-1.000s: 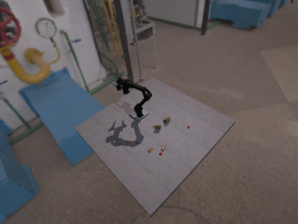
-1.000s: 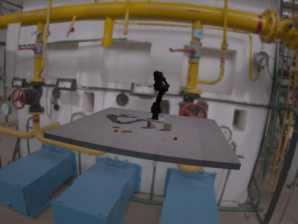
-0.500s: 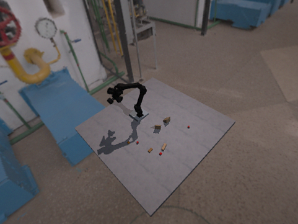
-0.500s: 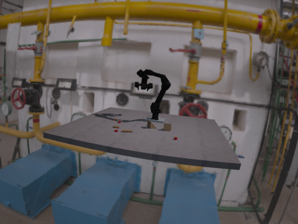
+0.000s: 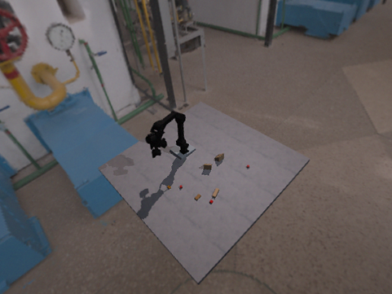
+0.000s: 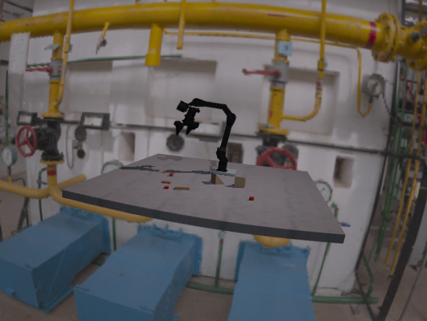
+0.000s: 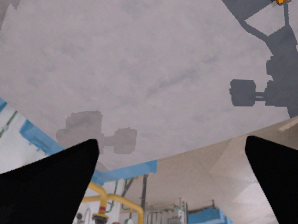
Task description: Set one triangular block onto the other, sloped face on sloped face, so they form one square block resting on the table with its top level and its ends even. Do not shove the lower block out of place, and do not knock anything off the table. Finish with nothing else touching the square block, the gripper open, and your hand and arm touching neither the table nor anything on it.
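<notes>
My gripper tip is 490 mm to the right of the triangular block, 230 mm short of it and 220 mm above it.
</notes>
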